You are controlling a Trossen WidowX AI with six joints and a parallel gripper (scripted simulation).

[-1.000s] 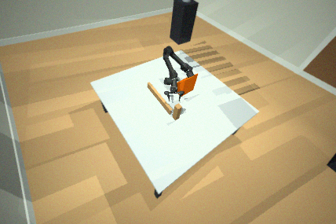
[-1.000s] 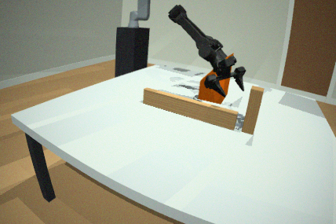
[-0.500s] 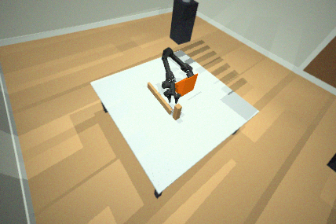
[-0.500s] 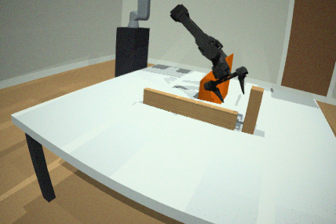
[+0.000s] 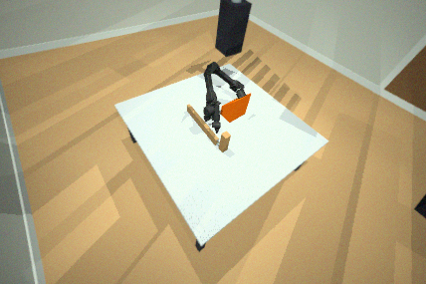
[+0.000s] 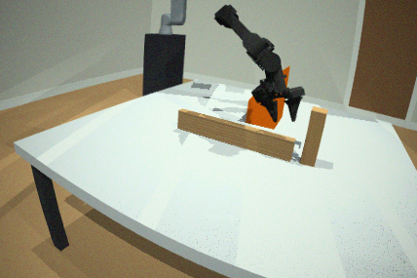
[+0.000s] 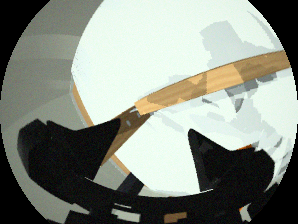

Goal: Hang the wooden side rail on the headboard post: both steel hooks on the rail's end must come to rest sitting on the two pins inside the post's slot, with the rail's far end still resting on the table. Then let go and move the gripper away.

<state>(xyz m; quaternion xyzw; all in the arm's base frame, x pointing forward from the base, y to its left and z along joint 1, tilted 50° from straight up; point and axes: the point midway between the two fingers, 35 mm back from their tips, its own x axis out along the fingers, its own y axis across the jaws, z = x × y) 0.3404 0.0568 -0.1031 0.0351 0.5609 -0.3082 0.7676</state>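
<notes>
Now: gripper tip 100 mm to the right of the headboard post and 20 mm above it.
</notes>
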